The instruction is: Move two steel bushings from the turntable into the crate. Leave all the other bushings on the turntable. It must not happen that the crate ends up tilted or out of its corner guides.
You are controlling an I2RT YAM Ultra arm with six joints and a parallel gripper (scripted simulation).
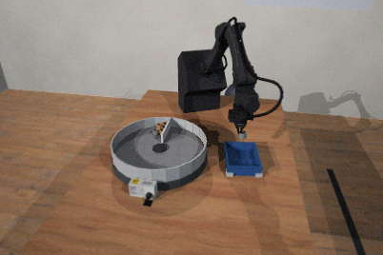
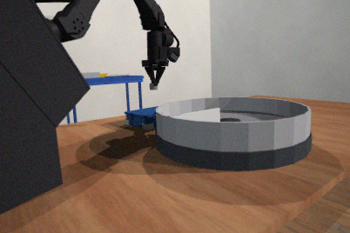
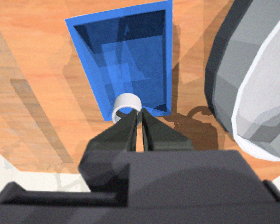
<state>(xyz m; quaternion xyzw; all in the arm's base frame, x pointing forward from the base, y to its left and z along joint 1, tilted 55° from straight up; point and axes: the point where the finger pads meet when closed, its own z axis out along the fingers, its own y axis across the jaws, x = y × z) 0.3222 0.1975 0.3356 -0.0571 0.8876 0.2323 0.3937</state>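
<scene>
Right now my hand is 130 mm above the blue crate, 20 mm to the right of it and 10 mm past it. The rest, counted from my hand: grey turntable (310 mm to the right, 160 mm ahead, 110 mm below).
</scene>
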